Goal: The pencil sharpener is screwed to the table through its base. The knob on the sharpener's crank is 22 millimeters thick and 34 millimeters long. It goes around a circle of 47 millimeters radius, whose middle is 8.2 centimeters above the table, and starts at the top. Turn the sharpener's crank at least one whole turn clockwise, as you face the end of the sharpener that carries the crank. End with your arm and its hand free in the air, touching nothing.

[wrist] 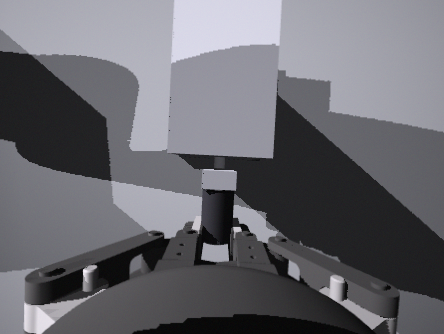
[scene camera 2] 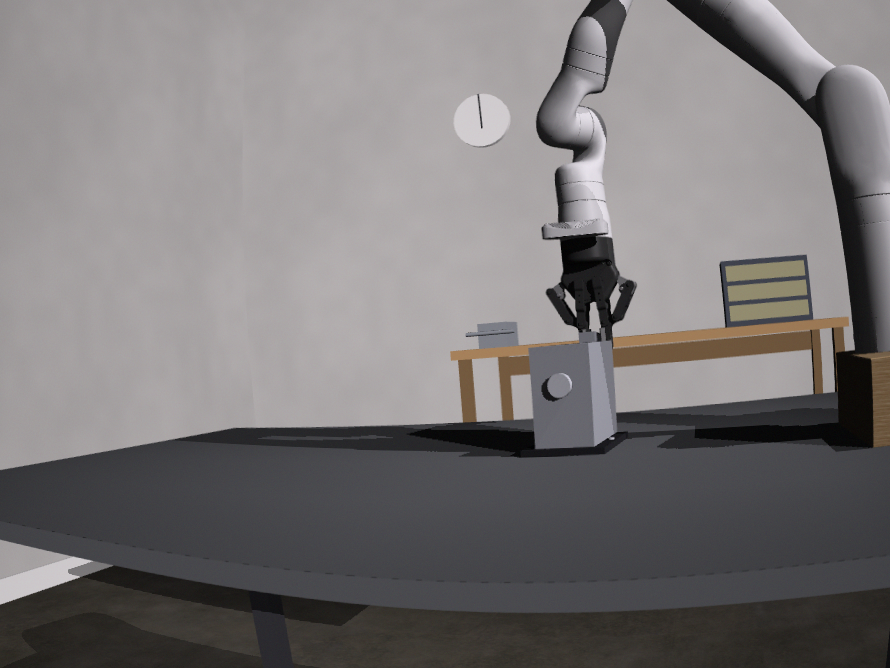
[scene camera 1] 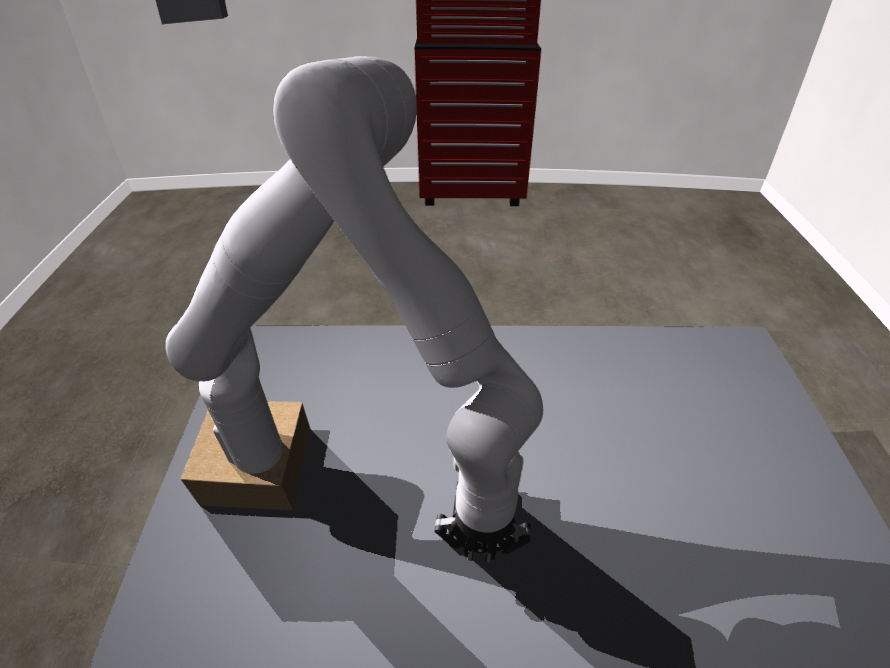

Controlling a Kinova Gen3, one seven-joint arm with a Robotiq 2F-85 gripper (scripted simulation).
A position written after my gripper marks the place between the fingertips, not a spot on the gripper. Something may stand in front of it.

Observation:
I see my gripper (scene camera 2: 597, 355) and a pencil sharpener (wrist: 224, 68).
My gripper shows as well in the wrist view (wrist: 216, 228) and in scene camera 1 (scene camera 1: 479, 555).

